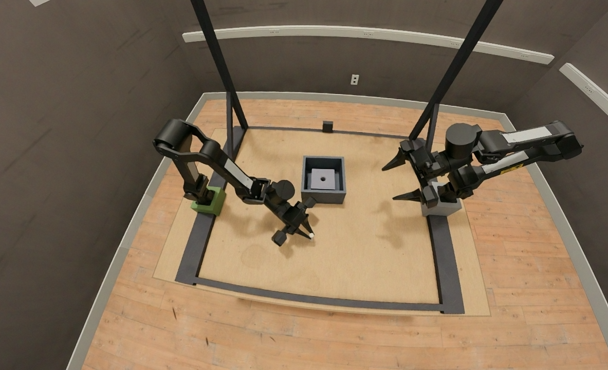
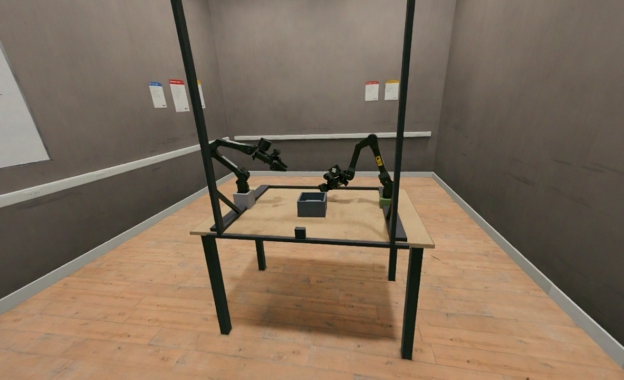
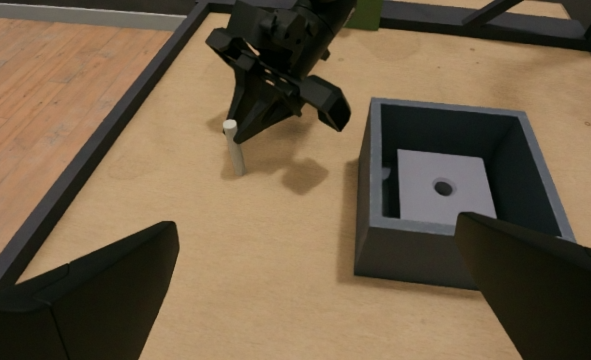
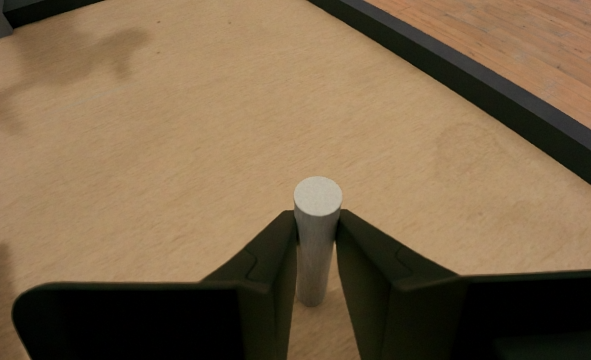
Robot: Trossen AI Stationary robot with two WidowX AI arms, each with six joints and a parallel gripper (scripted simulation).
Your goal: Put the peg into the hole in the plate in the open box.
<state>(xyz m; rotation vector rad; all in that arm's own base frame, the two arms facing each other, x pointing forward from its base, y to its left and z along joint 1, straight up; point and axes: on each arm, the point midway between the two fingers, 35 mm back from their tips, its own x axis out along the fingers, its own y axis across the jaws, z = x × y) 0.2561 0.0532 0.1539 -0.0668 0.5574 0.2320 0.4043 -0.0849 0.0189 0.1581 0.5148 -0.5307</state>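
Now: right hand 4 cm above the peg, 2 cm to the right of it and 2 cm short of it. Round my right hand: dark border strip (21 cm ahead, 7 cm below, 4 cm to the left); grey plate (21 cm behind, 6 cm to the left, 3 cm below).
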